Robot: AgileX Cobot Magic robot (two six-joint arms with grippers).
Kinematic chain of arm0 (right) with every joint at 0, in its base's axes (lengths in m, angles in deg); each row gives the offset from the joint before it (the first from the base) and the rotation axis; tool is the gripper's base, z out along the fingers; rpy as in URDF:
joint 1: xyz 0 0 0.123 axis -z
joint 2: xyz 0 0 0 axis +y
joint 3: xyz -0.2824 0 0.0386 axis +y
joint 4: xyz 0.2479 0 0.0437 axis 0.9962 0 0.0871
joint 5: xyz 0 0 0 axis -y
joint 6: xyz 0.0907 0 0.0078 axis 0.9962 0 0.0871
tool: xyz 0 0 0 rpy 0 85 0
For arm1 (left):
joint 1: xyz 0 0 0.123 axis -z
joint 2: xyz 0 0 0 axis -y
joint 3: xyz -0.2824 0 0.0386 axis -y
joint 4: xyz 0.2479 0 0.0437 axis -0.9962 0 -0.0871
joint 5: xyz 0 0 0 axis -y
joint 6: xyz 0.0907 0 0.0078 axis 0.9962 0 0.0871
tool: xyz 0 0 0 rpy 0 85 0
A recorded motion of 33 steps. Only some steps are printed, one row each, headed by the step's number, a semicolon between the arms.
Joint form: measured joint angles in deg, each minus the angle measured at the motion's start. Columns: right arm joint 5, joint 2, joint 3, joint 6, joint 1, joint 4; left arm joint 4, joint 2, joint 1, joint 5, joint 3, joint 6.
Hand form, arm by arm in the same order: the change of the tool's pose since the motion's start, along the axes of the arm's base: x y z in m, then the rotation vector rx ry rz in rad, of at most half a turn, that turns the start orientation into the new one. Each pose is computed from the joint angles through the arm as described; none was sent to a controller.
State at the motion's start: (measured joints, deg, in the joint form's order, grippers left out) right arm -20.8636 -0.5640 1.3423 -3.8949 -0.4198 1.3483; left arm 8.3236 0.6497 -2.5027 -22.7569 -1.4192 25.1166
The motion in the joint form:
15: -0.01 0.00 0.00 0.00 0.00 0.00; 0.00 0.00 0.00 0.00 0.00 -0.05
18: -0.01 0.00 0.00 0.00 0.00 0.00; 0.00 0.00 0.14 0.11 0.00 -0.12
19: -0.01 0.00 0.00 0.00 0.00 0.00; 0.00 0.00 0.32 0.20 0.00 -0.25
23: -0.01 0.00 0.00 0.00 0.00 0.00; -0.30 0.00 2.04 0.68 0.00 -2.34
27: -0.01 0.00 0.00 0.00 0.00 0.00; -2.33 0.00 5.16 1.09 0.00 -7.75
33: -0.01 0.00 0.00 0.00 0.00 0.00; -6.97 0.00 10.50 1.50 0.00 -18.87
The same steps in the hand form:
15: 0.0000 0.0000 0.0000 0.0000 0.0002 0.0000; 0.0000 0.0000 0.0000 -0.0008 0.0000 0.0003
18: 0.0000 0.0000 0.0000 0.0000 0.0002 0.0000; 0.0000 -0.0001 0.0002 -0.0019 -0.0019 -0.0015
19: 0.0000 0.0000 0.0000 0.0000 0.0002 0.0000; 0.0001 -0.0002 0.0003 -0.0040 -0.0034 -0.0037
23: 0.0000 0.0000 0.0000 0.0000 0.0002 0.0000; 0.0002 -0.0015 0.0010 -0.0334 -0.0104 -0.0209
27: 0.0000 0.0000 0.0000 0.0000 0.0002 0.0000; 0.0002 -0.0031 0.0015 -0.0883 -0.0124 -0.0433
33: 0.0000 0.0000 0.0000 0.0000 0.0002 0.0000; 0.0000 -0.0053 0.0019 -0.1930 -0.0062 -0.0717

